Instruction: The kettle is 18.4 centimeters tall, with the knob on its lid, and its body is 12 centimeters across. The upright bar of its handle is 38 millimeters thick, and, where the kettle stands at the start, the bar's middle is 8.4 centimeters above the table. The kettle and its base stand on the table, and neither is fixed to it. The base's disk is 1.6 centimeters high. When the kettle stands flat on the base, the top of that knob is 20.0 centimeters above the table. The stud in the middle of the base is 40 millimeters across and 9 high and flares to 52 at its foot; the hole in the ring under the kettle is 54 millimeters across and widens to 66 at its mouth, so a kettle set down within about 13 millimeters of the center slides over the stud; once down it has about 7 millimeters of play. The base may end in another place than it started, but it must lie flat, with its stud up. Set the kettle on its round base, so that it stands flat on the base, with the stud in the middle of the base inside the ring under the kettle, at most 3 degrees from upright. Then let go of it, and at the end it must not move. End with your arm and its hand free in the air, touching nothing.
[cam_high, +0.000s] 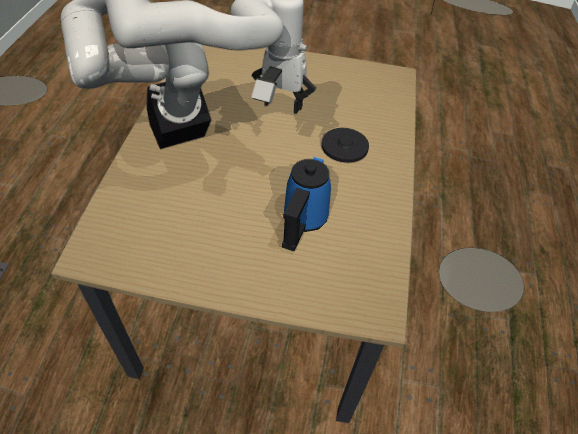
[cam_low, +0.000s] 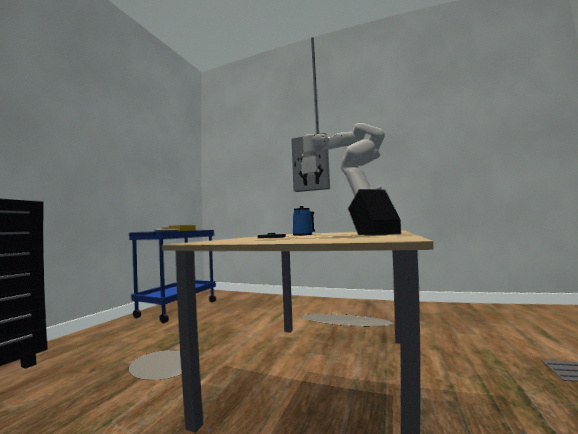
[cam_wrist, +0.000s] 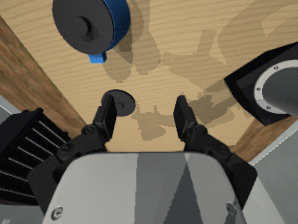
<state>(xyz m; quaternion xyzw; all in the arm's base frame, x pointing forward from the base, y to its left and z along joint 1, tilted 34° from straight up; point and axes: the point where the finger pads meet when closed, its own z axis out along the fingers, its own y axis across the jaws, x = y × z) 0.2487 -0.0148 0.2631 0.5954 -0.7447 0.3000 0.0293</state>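
The blue kettle is 70 mm ahead of my hand, 120 mm to the right of it and 220 mm below it. Also, from my hand: round black base: 190 mm ahead, 210 mm to the left, 300 mm below.
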